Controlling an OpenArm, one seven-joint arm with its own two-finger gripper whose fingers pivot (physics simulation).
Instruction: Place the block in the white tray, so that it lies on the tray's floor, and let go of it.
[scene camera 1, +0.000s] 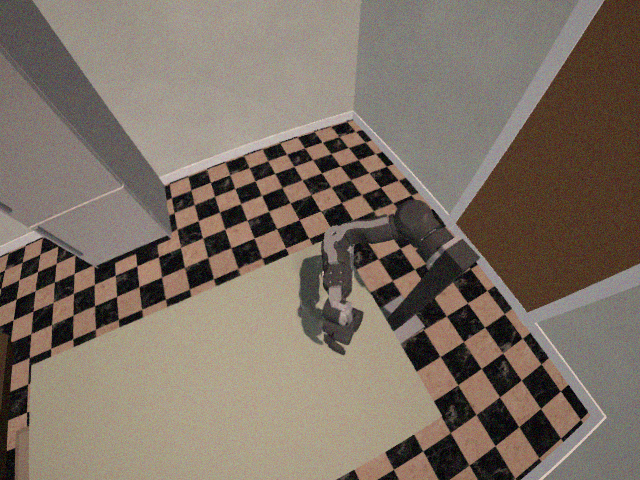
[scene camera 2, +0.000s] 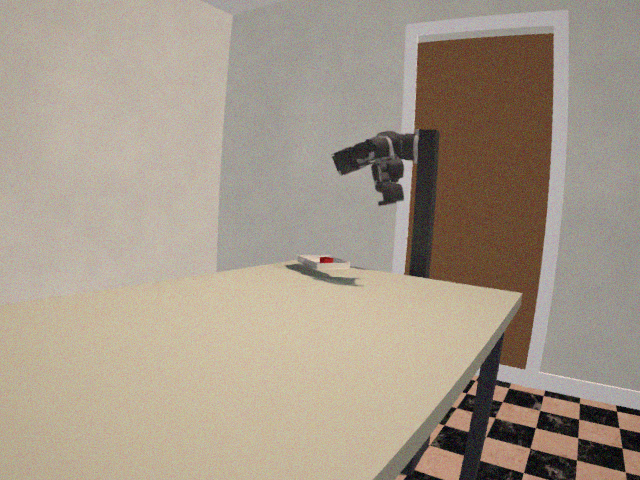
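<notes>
The red block (scene camera 2: 326, 259) sits inside the white tray (scene camera 2: 334, 266) on the far part of the table in scene camera 2. The tray's near wall hides the block's base, so its contact with the tray floor cannot be seen. Block and tray do not show in scene camera 1, where the arm covers that area. My gripper (scene camera 1: 343, 345) (scene camera 2: 388, 199) is open and empty. It hangs high above the table, well clear of the block, to the right of the tray in scene camera 2.
The pale table (scene camera 1: 206, 392) (scene camera 2: 232, 351) stands on a checkered floor. The arm's dark post (scene camera 1: 431, 284) (scene camera 2: 425, 206) rises beside the table's edge. A brown door (scene camera 1: 578, 180) (scene camera 2: 480, 155) is behind it. A tall grey cabinet (scene camera 1: 62, 139) stands at the left in scene camera 1.
</notes>
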